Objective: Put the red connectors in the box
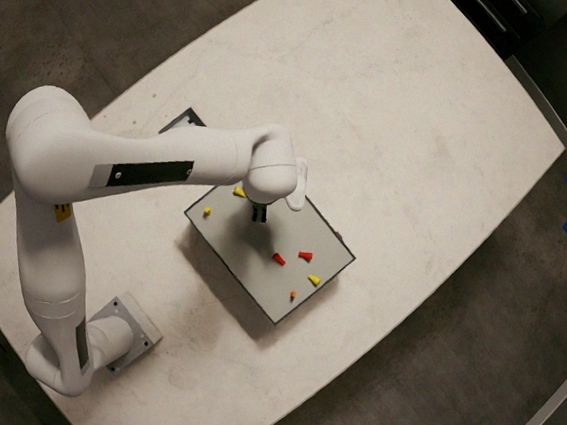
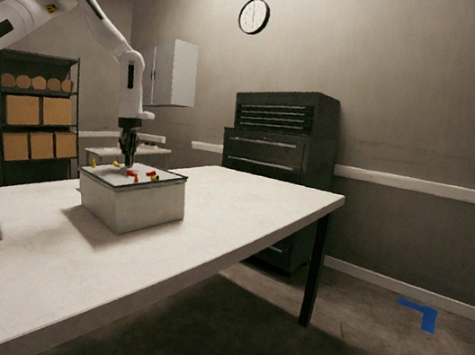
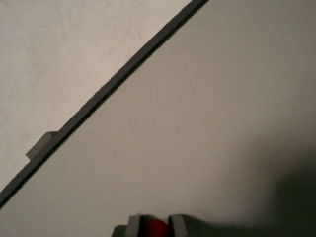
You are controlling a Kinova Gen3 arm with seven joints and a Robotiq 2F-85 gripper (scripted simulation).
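Right now the tool case is 8 cm to the right of my hand, 5 cm below it and 2 cm behind it.
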